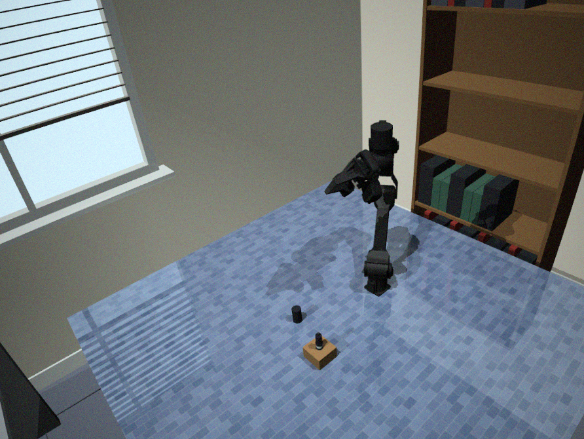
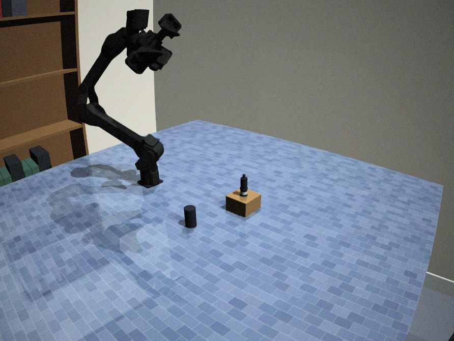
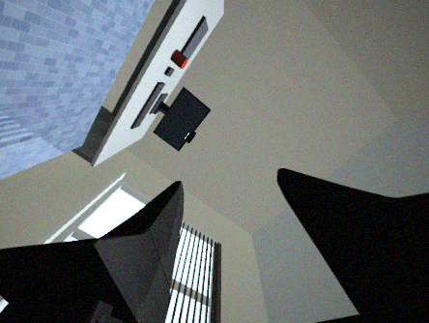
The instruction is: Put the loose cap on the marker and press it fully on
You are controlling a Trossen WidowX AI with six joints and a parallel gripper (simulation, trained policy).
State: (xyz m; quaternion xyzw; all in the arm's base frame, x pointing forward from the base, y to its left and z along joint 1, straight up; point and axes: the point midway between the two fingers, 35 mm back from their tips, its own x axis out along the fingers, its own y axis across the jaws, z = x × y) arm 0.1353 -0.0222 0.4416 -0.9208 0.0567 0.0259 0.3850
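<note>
The black marker cap lies 110 mm ahead of my gripper tip, 60 mm to the right of it and 410 mm below it. Round my gripper tip: brown holder block: 160 mm ahead, 90 mm to the left, 420 mm below.
</note>
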